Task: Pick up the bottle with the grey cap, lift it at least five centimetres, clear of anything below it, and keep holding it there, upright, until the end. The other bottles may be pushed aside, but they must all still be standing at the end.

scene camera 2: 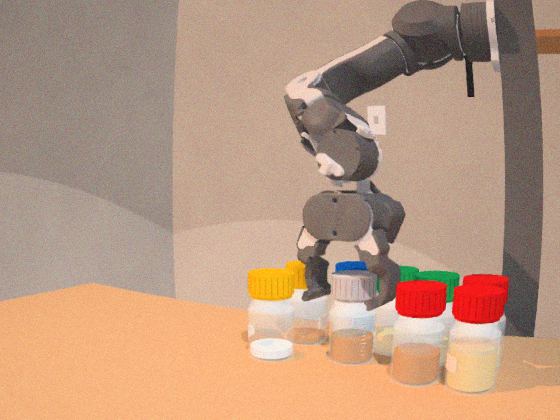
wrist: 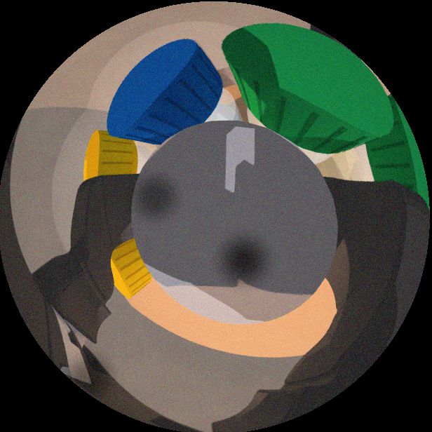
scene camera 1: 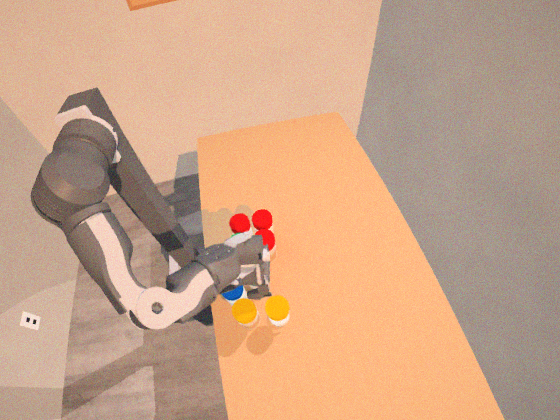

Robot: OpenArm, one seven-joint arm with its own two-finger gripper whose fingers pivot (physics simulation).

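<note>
The bottle with the grey cap (scene camera 2: 351, 345) (wrist: 235, 195) stands upright on the table (scene camera 1: 350, 250) (scene camera 2: 150, 350) (wrist: 270, 342), with brown contents. It is hidden by the hand in scene camera 1. My gripper (scene camera 1: 264, 275) (scene camera 2: 348, 298) (wrist: 225, 228) is open and points down over this bottle. Its fingertips are level with about the lower part of the grey cap, one on each side. In the wrist view the grey cap fills the middle, very near the camera, and hides the fingertips. Contact between fingers and cap cannot be made out.
Two yellow-capped bottles (scene camera 1: 277, 307) (scene camera 2: 271, 320) (wrist: 131, 270) stand on one side. A blue-capped bottle (scene camera 1: 233, 292) (scene camera 2: 351, 266) (wrist: 165, 92) and two green-capped bottles (scene camera 2: 437, 282) (wrist: 320, 85) stand behind. Several red-capped bottles (scene camera 1: 262, 220) (scene camera 2: 416, 345) stand on the other side.
</note>
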